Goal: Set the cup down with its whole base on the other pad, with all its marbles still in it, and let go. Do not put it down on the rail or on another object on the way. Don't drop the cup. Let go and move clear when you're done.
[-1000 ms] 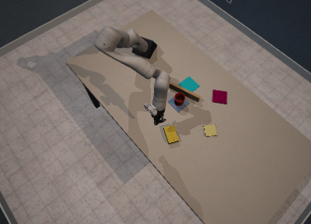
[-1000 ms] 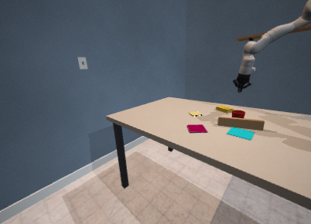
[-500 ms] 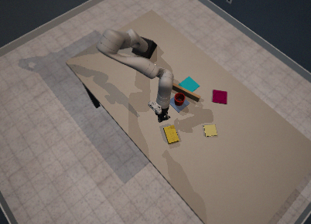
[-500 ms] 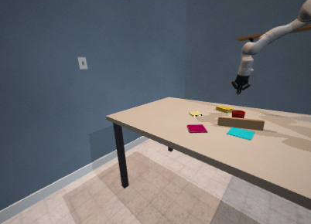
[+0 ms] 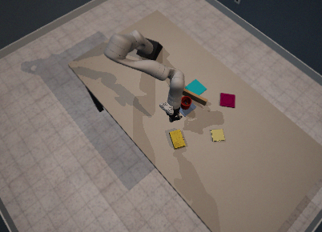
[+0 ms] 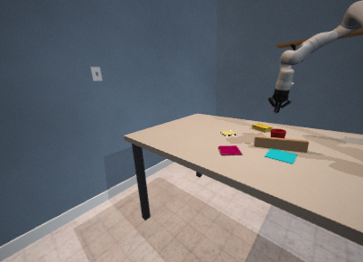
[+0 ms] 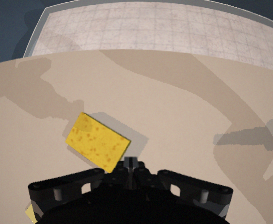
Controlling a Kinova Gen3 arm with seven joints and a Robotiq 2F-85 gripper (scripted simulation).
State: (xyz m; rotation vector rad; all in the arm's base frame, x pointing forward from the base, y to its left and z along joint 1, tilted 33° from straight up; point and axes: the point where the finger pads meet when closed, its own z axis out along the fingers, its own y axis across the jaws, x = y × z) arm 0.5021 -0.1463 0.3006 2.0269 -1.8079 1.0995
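Now: the red cup 5 cm behind my hand, 19 cm to the left of it and 13 cm below it. Round my hand: wooden rail: 8 cm behind, 27 cm to the left, 13 cm below; blue pad: 5 cm behind, 19 cm to the left, 16 cm below; small yellow block: 24 cm ahead, 19 cm to the left, 15 cm below.
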